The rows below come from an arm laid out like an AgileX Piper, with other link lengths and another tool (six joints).
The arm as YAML. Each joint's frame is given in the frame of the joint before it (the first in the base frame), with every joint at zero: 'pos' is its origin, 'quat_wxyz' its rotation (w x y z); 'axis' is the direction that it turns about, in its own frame. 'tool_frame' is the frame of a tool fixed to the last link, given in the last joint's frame.
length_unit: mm
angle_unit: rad
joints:
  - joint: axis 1
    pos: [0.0, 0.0, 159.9]
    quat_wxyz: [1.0, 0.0, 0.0, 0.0]
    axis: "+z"
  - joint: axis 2
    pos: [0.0, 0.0, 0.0]
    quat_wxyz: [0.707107, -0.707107, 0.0, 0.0]
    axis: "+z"
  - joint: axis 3
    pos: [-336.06, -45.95, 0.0]
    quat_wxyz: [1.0, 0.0, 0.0, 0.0]
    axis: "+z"
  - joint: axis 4
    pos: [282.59, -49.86, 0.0]
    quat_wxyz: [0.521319, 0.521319, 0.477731, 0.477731]
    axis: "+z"
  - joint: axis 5
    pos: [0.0, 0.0, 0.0]
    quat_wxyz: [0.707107, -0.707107, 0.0, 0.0]
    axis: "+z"
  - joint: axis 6
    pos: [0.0, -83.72, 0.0]
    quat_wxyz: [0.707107, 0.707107, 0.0, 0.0]
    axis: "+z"
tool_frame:
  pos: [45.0, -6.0, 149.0]
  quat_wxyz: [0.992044, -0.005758, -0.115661, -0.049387]
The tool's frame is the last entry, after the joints.
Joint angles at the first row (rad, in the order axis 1, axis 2, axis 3, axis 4, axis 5, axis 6):
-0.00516, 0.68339, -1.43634, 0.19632, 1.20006, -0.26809
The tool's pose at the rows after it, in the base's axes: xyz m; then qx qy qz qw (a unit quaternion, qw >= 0):
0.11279, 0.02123, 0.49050, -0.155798, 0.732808, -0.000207, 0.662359
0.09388, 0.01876, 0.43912, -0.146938, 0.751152, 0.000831, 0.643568
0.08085, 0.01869, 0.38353, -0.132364, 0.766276, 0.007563, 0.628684
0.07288, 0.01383, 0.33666, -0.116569, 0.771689, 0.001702, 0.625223
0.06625, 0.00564, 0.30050, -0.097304, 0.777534, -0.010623, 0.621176
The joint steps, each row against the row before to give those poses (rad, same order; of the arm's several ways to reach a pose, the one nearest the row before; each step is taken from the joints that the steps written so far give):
-0.00005, -0.11583, 0.10068, -0.03250, 0.01367, 0.03163
0.00007, -0.11899, 0.16970, -0.01440, -0.00116, 0.01820
-0.00001, -0.12279, 0.18422, -0.00531, -0.02161, 0.02862
0.00003, -0.11771, 0.15944, -0.02574, -0.03470, 0.02920
-0.00007, -0.09361, 0.11229, -0.04323, -0.01158, 0.04096

